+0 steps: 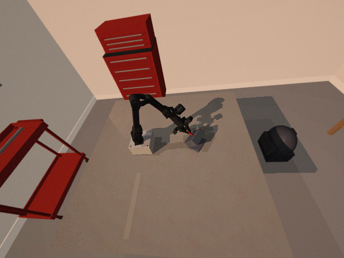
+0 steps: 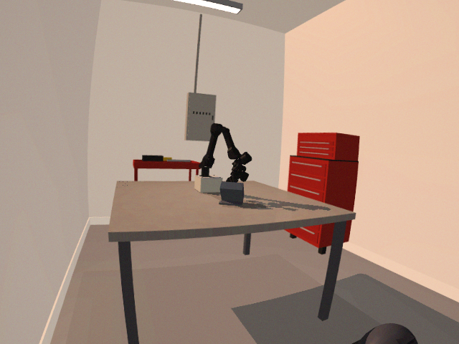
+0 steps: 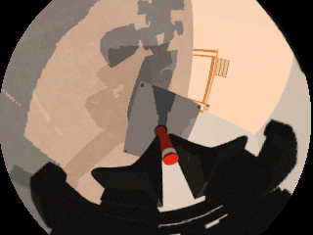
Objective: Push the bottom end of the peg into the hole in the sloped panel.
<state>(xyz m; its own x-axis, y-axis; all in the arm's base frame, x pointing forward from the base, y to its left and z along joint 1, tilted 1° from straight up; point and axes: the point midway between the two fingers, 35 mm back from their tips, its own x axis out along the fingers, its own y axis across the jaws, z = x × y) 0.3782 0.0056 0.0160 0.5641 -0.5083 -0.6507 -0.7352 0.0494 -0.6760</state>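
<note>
Right now the sloped grey panel is 3 cm to the right of my gripper tip, 3 cm below it and 3 cm ahead of it. Also, from my gripper tip: red round peg: 1 cm to the left, 1 cm behind, 1 cm above.
</note>
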